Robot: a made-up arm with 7 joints.
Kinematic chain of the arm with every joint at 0, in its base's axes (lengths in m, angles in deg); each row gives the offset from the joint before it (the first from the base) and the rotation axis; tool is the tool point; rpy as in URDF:
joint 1: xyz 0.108 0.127 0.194 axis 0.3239 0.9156 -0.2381
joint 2: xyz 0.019 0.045 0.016 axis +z
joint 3: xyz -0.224 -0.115 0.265 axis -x
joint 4: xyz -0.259 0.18 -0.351 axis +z
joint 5: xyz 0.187 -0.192 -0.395 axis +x
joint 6: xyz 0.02 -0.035 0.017 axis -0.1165 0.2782 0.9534
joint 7: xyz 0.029 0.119 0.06 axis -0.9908 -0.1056 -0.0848
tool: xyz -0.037 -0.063 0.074 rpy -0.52 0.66 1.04
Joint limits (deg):
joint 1: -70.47..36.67
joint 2: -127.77..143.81
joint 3: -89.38..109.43
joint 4: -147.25..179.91
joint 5: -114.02..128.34
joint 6: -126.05..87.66
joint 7: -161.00..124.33
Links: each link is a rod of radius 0.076 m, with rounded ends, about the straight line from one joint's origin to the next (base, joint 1, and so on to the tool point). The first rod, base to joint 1, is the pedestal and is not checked.
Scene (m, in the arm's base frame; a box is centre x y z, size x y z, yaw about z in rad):
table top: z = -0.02
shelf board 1: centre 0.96 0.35 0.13 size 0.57 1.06 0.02 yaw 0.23
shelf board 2: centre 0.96 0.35 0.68 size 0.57 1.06 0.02 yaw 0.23
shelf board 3: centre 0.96 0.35 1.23 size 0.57 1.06 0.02 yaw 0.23
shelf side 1: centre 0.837 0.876 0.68 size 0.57 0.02 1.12 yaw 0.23
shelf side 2: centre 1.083 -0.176 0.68 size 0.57 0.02 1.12 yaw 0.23
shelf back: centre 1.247 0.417 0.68 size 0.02 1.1 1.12 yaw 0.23
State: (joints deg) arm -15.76 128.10 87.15 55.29 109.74 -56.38 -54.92
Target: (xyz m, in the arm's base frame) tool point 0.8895 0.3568 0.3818
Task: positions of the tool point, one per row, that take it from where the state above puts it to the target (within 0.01 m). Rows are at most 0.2 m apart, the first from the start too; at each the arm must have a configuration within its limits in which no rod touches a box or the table.
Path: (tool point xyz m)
1: 0.8951 0.5122 0.3766
2: 0.8895 0.3569 0.3819

